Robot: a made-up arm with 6 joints. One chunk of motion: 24 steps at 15 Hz.
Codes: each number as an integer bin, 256 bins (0 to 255) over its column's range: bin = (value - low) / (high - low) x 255, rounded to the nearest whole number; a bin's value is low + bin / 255 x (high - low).
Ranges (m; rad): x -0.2..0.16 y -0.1..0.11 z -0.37..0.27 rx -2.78..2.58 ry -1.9..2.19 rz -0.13..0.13
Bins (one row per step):
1: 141 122 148 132 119 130
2: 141 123 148 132 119 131
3: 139 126 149 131 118 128
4: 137 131 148 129 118 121
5: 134 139 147 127 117 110
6: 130 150 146 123 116 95
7: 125 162 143 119 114 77
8: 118 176 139 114 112 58
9: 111 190 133 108 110 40
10: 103 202 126 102 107 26
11: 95 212 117 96 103 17
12: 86 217 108 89 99 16
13: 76 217 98 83 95 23
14: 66 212 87 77 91 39
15: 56 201 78 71 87 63
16: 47 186 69 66 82 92
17: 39 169 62 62 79 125
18: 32 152 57 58 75 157
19: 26 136 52 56 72 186
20: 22 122 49 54 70 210
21: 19 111 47 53 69 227
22: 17 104 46 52 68 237
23: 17 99 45 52 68 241
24: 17 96 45 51 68 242
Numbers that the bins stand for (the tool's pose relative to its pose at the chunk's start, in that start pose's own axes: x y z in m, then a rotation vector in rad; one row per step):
1: -0.0009 0.0005 0.0015 -0.0054 0.0087 0.0025
2: -0.0009 0.0013 0.0015 -0.0054 0.0087 0.0036
3: -0.0038 0.0038 0.0040 -0.0264 -0.0074 0.0005
4: -0.0066 0.0079 0.0015 -0.0685 -0.0074 -0.0066
5: -0.0108 0.0145 -0.0011 -0.1105 -0.0234 -0.0178
6: -0.0165 0.0235 -0.0036 -0.1946 -0.0395 -0.0331
7: -0.0235 0.0334 -0.0111 -0.2787 -0.0715 -0.0515
8: -0.0334 0.0449 -0.0211 -0.3838 -0.1036 -0.0709
9: -0.0433 0.0565 -0.0362 -0.5099 -0.1357 -0.0892
10: -0.0546 0.0664 -0.0538 -0.6360 -0.1838 -0.1035
11: -0.0659 0.0746 -0.0764 -0.7621 -0.2480 -0.1127
12: -0.0786 0.0787 -0.0989 -0.9093 -0.3121 -0.1137
13: -0.0927 0.0787 -0.1240 -1.0354 -0.3763 -0.1065
14: -0.1068 0.0746 -0.1516 -1.1615 -0.4404 -0.0902
15: -0.1209 0.0655 -0.1742 -1.2876 -0.5046 -0.0658
16: -0.1336 0.0532 -0.1968 -1.3927 -0.5848 -0.0362
17: -0.1449 0.0392 -0.2144 -1.4768 -0.6329 -0.0025
18: -0.1548 0.0252 -0.2269 -1.5609 -0.6971 0.0301
19: -0.1633 0.0120 -0.2395 -1.6029 -0.7452 0.0596
20: -0.1689 0.0005 -0.2470 -1.6449 -0.7773 0.0841
21: -0.1732 -0.0086 -0.2520 -1.6660 -0.7933 0.1015
22: -0.1760 -0.0144 -0.2545 -1.6870 -0.8093 0.1116
23: -0.1760 -0.0185 -0.2571 -1.6870 -0.8093 0.1157
24: -0.1760 -0.0209 -0.2571 -1.7080 -0.8093 0.1167

